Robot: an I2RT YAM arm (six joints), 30 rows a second.
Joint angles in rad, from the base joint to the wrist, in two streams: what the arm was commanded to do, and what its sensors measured. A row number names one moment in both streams.
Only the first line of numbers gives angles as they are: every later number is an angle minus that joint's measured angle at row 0.
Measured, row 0:
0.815 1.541 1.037 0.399 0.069 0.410
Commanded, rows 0 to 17:
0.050 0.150 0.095 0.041 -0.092 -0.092
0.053 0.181 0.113 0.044 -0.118 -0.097
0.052 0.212 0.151 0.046 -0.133 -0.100
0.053 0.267 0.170 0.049 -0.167 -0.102
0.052 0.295 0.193 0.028 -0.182 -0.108
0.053 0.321 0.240 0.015 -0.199 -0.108
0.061 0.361 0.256 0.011 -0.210 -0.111
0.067 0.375 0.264 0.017 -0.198 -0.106
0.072 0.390 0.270 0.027 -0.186 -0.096
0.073 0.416 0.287 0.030 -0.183 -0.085
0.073 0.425 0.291 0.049 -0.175 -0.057
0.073 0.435 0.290 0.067 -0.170 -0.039
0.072 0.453 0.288 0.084 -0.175 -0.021
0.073 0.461 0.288 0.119 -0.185 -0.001
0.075 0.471 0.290 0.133 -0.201 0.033
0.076 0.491 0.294 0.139 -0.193 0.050
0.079 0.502 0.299 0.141 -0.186 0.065
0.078 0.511 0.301 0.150 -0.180 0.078
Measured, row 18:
0.066 0.484 0.259 0.074 -0.175 0.009
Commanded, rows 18 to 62:
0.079 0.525 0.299 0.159 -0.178 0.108
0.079 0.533 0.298 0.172 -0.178 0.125
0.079 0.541 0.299 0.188 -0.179 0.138
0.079 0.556 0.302 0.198 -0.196 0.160
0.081 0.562 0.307 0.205 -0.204 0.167
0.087 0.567 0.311 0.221 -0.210 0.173
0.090 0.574 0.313 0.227 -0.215 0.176
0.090 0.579 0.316 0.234 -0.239 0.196
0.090 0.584 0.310 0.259 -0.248 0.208
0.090 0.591 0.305 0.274 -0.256 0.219
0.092 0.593 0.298 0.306 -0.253 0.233
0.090 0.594 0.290 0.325 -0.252 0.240
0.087 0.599 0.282 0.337 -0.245 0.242
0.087 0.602 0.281 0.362 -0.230 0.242
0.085 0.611 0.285 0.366 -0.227 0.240
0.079 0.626 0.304 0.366 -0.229 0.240
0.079 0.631 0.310 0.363 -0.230 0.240
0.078 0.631 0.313 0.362 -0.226 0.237
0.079 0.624 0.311 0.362 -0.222 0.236
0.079 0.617 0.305 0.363 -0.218 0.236
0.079 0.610 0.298 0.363 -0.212 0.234
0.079 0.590 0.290 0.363 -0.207 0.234
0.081 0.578 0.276 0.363 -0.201 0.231
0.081 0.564 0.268 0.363 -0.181 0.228
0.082 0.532 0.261 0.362 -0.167 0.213
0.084 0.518 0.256 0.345 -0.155 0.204
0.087 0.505 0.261 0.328 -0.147 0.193
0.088 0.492 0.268 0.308 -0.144 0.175
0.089 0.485 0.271 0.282 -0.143 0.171
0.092 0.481 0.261 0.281 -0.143 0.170
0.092 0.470 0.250 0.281 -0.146 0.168
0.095 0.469 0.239 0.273 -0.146 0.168
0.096 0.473 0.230 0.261 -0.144 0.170
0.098 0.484 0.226 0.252 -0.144 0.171
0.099 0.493 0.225 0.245 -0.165 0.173
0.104 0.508 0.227 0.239 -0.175 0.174
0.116 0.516 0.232 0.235 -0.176 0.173
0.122 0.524 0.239 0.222 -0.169 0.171
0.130 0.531 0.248 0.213 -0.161 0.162
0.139 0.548 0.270 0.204 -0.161 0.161
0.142 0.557 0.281 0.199 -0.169 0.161
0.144 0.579 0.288 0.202 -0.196 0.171
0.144 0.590 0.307 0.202 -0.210 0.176
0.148 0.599 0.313 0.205 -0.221 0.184
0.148 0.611 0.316 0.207 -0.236 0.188
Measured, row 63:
0.138 0.575 0.267 0.212 -0.190 0.181
